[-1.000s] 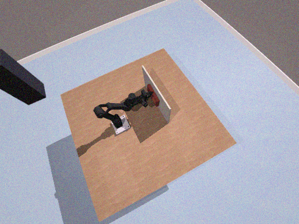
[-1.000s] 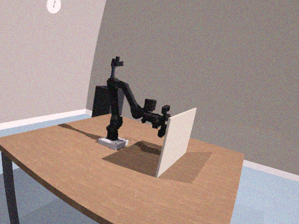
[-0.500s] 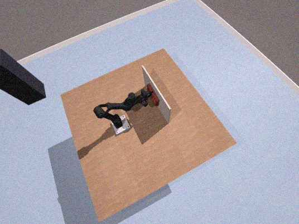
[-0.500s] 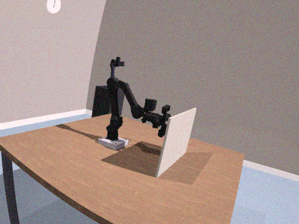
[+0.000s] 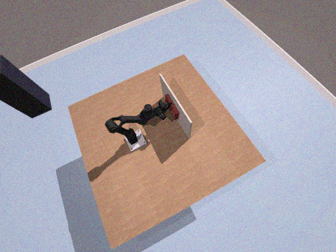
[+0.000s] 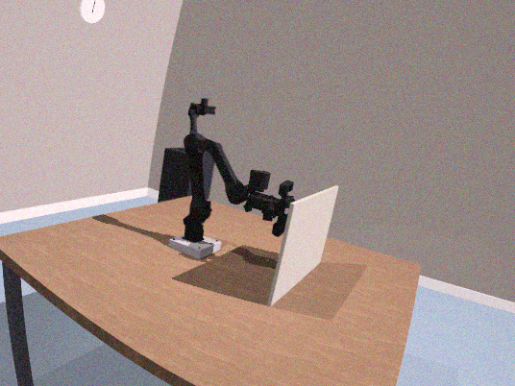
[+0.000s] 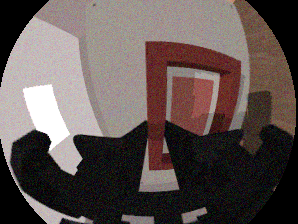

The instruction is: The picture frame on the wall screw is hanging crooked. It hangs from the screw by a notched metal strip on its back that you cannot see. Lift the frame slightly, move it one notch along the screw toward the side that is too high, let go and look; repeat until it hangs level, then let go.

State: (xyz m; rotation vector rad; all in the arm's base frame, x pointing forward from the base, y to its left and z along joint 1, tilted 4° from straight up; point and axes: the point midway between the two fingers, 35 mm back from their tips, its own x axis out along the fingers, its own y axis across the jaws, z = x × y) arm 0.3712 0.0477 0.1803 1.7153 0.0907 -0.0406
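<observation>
Now: gripper tip 5 cm above the picture frame, 1 cm to the right of it and 1 cm short of it. From my gripper tip the other things lie so: white wall panel (7 cm below, 2 cm ahead).
</observation>
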